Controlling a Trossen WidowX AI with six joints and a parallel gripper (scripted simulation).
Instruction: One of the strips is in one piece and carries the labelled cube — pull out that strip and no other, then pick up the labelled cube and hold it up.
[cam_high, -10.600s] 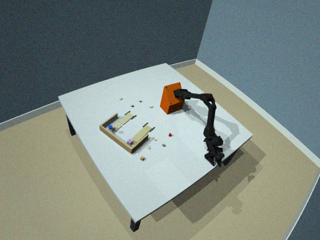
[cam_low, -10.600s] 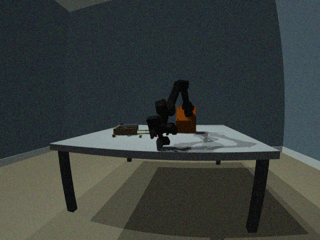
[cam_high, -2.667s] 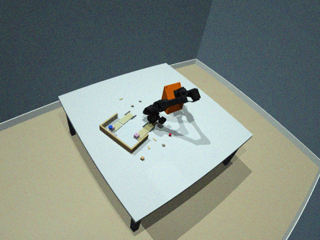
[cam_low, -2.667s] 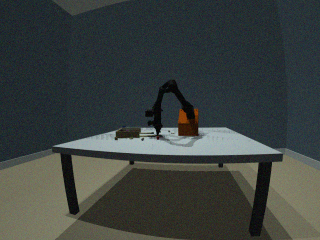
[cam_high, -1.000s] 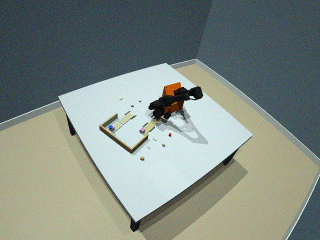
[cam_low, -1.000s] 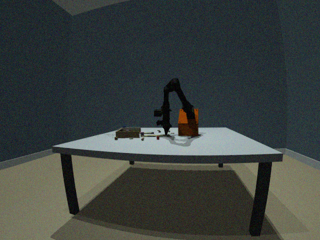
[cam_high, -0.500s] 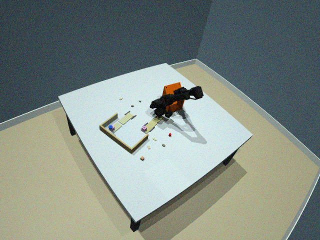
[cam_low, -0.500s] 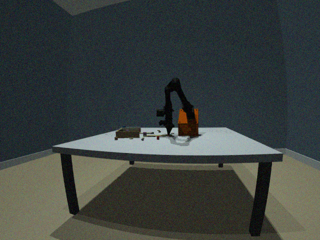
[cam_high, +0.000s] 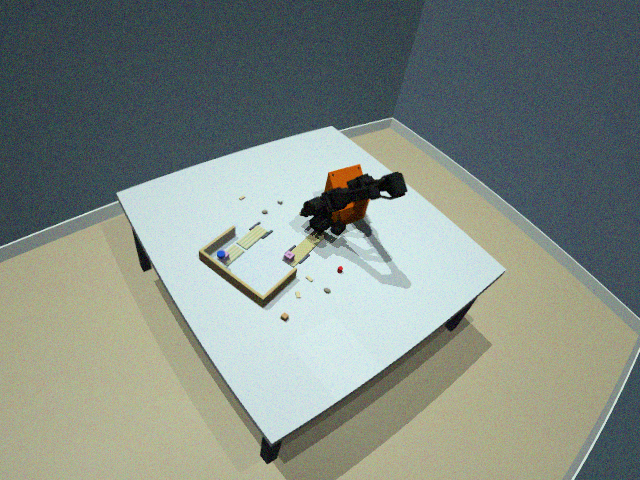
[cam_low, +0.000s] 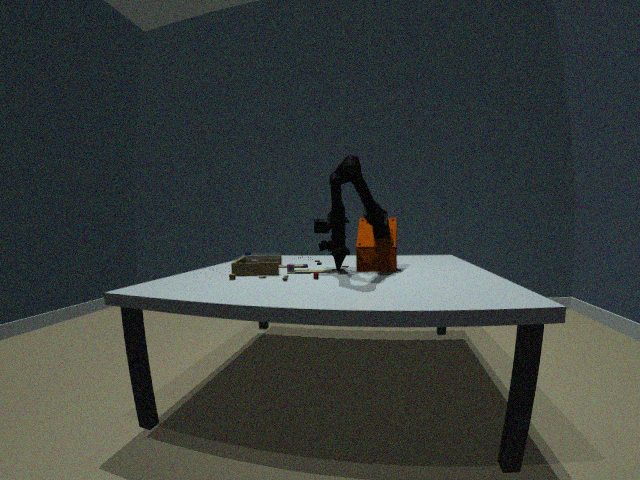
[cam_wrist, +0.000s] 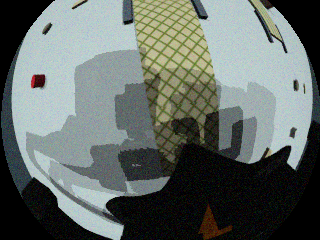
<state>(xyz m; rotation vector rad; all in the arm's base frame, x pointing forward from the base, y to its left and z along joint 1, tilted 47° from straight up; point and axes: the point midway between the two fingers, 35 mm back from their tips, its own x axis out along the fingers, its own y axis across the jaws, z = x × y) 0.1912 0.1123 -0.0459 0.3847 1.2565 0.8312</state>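
The cross-hatched strip is 9 cm ahead of my gripper tip and 3 cm to the left of it. The rest, counted from my gripper tip: blue cube (44 cm ahead, 4 cm to the right, 7 cm above); then small red piece (5 cm ahead, 20 cm to the left, 1 cm above).
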